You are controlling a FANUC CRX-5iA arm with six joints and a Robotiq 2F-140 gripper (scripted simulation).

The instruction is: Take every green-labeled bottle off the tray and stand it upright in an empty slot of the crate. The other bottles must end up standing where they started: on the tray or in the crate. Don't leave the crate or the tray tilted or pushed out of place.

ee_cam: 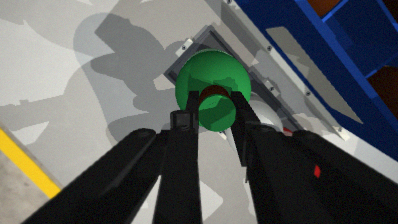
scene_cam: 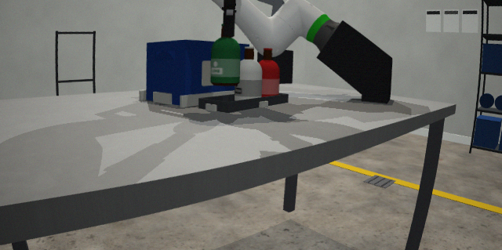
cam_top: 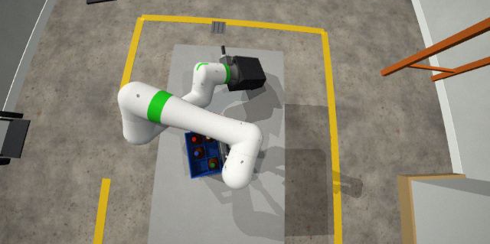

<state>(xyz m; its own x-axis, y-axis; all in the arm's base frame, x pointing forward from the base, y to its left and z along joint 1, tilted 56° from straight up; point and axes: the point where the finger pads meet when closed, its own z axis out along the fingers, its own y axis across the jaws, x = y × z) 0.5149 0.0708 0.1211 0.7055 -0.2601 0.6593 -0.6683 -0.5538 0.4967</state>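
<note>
Right now my hand is 8 cm above the green-labeled bottle. Round my hand: dark tray (9 cm behind, 20 cm below); then white bottle (9 cm behind, 13 cm below); then red bottle (17 cm behind, 13 cm below).
</note>
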